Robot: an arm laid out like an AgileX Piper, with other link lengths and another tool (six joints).
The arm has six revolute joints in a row. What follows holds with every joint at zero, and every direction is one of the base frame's.
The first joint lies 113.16 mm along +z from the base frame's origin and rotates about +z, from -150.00 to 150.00 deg.
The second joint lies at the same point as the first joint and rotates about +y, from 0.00 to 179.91 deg.
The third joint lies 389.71 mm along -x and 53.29 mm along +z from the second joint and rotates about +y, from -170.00 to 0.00 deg.
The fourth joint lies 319.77 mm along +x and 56.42 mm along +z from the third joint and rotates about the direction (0.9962, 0, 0.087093), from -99.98 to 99.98 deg.
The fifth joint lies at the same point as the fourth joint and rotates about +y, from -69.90 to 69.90 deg.
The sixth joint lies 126.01 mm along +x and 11.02 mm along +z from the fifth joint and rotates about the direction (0.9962, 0, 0.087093), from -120.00 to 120.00 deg.
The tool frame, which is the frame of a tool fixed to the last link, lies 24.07 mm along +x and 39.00 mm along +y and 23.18 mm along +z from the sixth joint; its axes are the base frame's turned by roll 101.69, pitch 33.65 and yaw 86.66 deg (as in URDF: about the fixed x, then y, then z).
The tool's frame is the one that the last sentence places.
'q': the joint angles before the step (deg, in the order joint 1, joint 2, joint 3, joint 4, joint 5, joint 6). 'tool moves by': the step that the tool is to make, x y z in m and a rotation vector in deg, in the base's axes. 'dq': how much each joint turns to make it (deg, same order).
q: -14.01, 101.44, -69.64, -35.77, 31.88, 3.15
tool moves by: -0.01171, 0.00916, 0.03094, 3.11, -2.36, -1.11
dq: 0.00, -3.73, -0.18, 6.37, 1.73, -3.14
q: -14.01, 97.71, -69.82, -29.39, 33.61, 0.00
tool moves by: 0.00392, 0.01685, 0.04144, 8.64, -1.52, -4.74
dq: 0.85, -1.42, -5.69, 11.30, 7.94, -1.47
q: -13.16, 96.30, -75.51, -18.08, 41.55, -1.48
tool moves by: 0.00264, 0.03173, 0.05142, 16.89, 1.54, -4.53
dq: 0.43, -0.06, -9.33, 17.46, 14.65, -0.84
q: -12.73, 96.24, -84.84, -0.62, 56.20, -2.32
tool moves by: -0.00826, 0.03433, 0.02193, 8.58, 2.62, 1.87
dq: 1.62, -0.58, -3.08, 8.06, 8.02, -0.47
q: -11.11, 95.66, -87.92, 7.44, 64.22, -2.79
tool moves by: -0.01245, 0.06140, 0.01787, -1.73, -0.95, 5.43
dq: 7.79, -2.50, 0.01, -2.73, 1.07, 2.79
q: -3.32, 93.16, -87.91, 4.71, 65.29, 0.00
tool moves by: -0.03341, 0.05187, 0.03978, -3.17, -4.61, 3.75
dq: 8.10, -5.31, 0.00, -5.33, 0.59, 4.64
